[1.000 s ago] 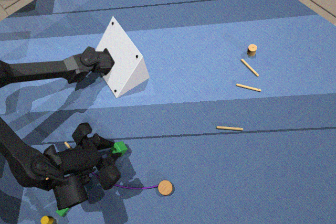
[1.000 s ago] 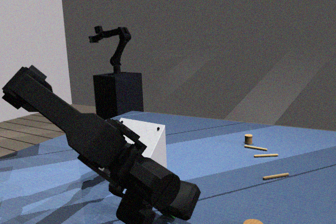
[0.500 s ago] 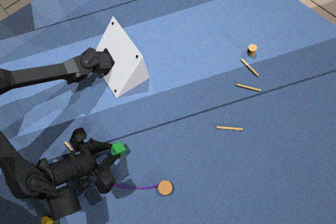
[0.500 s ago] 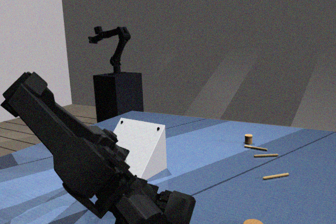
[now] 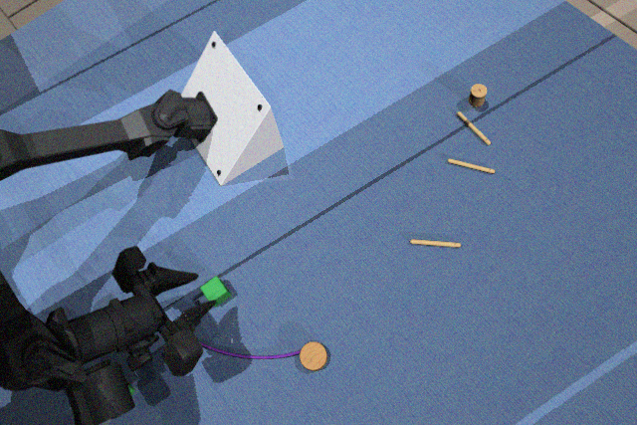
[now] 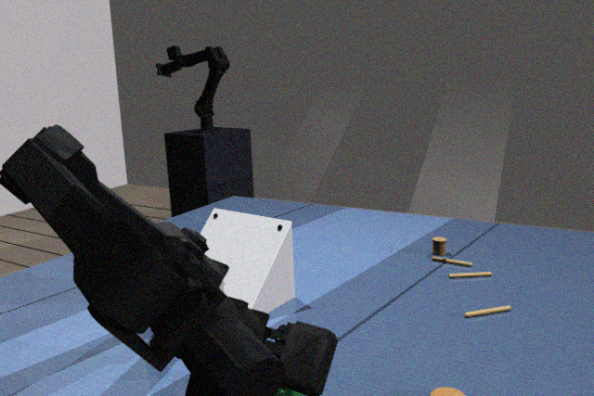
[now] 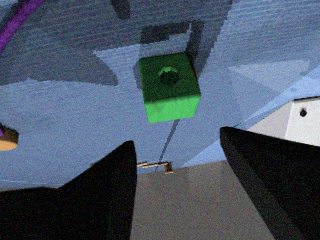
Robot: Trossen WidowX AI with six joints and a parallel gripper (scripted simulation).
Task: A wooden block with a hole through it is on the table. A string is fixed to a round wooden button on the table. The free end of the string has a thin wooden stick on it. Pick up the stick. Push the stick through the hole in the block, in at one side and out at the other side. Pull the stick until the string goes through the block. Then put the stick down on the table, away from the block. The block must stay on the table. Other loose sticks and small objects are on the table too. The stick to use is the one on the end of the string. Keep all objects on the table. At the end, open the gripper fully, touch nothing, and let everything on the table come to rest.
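My gripper tip is 10 cm to the left of the thin wooden stick, 7 cm past it and 5 cm above it. The rest, counted from my gripper tip: yellow cylinder: 23 cm to the right, 7 cm ahead, 4 cm below; round wooden button: 16 cm ahead, 9 cm to the left, 4 cm below; small wooden cylinder: 55 cm to the left, 7 cm behind, 4 cm below.
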